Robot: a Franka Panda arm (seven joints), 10 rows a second.
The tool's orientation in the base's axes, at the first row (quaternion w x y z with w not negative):
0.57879, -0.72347, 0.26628, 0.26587
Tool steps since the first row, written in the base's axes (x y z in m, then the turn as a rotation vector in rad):
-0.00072, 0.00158, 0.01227, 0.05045, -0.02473, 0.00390
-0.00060, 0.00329, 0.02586, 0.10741, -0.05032, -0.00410
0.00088, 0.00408, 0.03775, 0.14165, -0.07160, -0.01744
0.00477, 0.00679, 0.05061, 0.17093, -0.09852, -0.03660
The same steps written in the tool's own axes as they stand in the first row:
-0.00914, -0.00834, -0.00071, 0.03538, -0.03302, -0.02881
-0.01860, -0.01820, -0.00161, 0.08374, -0.06212, -0.05671
-0.02584, -0.02765, -0.00319, 0.11917, -0.07256, -0.07764
-0.03218, -0.03980, -0.00326, 0.15552, -0.07445, -0.10262

